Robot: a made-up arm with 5 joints. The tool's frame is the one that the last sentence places.
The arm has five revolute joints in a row. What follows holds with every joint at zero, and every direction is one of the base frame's.
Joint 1 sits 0.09 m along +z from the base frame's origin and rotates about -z.
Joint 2 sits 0.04 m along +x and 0.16 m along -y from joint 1 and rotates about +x.
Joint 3 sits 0.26 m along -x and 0.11 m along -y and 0.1 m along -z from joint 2 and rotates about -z.
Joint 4 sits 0.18 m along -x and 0.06 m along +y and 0.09 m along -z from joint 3 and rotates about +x.
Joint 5 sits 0.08 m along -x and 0.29 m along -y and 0.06 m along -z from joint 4 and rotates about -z.
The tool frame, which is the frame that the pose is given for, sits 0.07 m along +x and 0.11 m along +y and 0.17 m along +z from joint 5; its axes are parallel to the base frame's.
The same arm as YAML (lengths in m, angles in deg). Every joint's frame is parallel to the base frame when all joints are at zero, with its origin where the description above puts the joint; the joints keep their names.
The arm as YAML. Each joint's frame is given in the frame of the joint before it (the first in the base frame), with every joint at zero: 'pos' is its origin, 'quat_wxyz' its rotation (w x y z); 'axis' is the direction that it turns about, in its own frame. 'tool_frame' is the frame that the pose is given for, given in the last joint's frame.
length_unit: m
angle_unit: deg
joints:
  - joint: joint 1
    pos: [0.0, 0.0, 0.09]
    quat_wxyz: [1.0, 0.0, 0.0, 0.0]
    axis: "-z"
  - joint: joint 2
    pos: [0.04, -0.16, 0.0]
    quat_wxyz: [1.0, 0.0, 0.0, 0.0]
    axis: "+x"
  - joint: joint 3
    pos: [-0.26, -0.11, -0.1]
    quat_wxyz: [1.0, 0.0, 0.0, 0.0]
    axis: "-z"
  - joint: joint 4
    pos: [-0.18, 0.06, -0.09]
    quat_wxyz: [1.0, 0.0, 0.0, 0.0]
    axis: "+x"
  - joint: joint 5
    pos: [-0.08, -0.29, -0.06]
    quat_wxyz: [1.0, 0.0, 0.0, 0.0]
    axis: "-z"
tool_frame:
  pos: [0.07, 0.11, 0.17]
  quat_wxyz: [1.0, 0.0, 0.0, 0.0]

